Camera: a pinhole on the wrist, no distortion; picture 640 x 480 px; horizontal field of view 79.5 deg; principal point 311.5 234.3 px. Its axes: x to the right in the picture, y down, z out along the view. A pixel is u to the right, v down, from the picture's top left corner.
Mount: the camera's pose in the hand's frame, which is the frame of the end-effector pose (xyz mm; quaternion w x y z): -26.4 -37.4 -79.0 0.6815 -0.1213 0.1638 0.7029
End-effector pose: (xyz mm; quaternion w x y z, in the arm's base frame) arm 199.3 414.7 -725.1 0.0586 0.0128 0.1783 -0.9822
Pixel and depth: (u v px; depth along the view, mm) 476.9 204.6 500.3
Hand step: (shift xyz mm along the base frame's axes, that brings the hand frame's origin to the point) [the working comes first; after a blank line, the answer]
In the camera's frame: 215.1 -38.6 500.3

12.4 -439.6 147.4
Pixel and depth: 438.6 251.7 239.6
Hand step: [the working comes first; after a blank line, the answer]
In the camera's frame: 79.1 10.8 239.6

42.8 -156.4 59.2
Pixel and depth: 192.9 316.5 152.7
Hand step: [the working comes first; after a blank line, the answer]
In the camera's frame: -47.1 32.6 152.7

45.7 -4.0 85.9
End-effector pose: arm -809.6 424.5 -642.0 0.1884 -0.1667 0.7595 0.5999
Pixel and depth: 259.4 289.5 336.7
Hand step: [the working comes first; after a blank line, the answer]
In the camera's frame: -45.6 48.3 336.7

44.2 257.7 19.3
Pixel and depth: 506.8 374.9 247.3
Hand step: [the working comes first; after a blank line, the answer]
In the camera's frame: 125.5 90.4 247.3

20.5 143.6 178.8
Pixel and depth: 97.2 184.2 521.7
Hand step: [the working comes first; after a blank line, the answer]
In the camera's frame: -290.6 -67.9 521.7

19.5 472.2 -228.0
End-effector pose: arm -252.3 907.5 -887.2 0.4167 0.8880 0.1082 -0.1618
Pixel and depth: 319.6 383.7 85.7
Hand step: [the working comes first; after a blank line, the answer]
In the camera's frame: 1.8 33.3 85.7

-52.0 -2.4 18.5
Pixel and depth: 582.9 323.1 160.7
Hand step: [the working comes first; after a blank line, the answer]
In the camera's frame: 113.4 37.1 160.7

-17.9 -105.2 98.2
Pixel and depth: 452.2 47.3 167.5
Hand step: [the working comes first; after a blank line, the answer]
In the camera's frame: 61.3 -81.4 167.5

75.9 -86.0 10.8
